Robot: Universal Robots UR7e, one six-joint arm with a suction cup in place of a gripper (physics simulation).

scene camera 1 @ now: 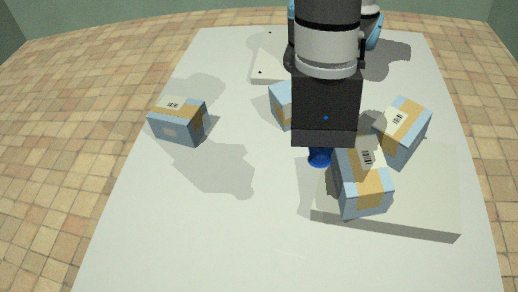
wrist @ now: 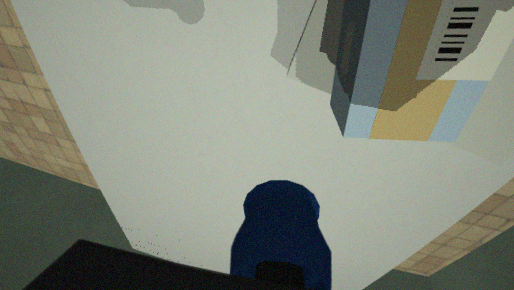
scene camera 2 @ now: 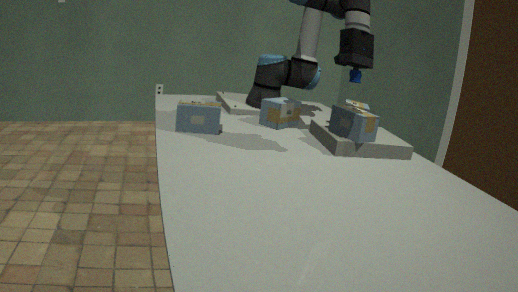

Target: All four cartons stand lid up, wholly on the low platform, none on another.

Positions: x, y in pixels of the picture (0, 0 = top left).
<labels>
The suction cup (wrist: 281, 217) holds nothing. The cup is 29 cm from the middle of a low platform (scene camera 1: 426, 204), above it.
</labels>
